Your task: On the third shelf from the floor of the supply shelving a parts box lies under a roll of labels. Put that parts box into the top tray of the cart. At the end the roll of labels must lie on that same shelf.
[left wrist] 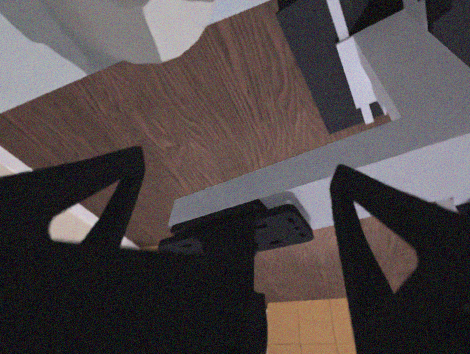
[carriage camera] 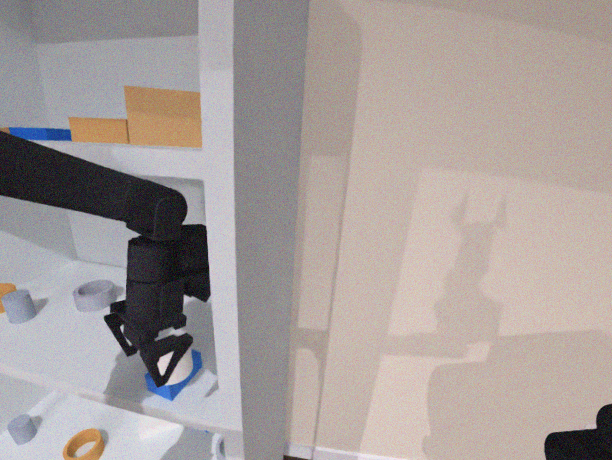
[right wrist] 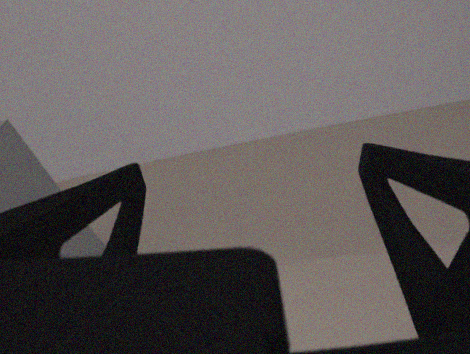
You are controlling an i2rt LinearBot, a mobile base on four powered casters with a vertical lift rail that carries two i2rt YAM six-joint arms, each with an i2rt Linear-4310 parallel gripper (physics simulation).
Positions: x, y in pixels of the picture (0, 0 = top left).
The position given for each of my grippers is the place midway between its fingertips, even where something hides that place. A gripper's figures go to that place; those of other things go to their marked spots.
My left gripper point(carriage camera: 145, 369) is 49 cm from the lens. A supply shelving point(carriage camera: 71, 374) is 75 cm from the lens.
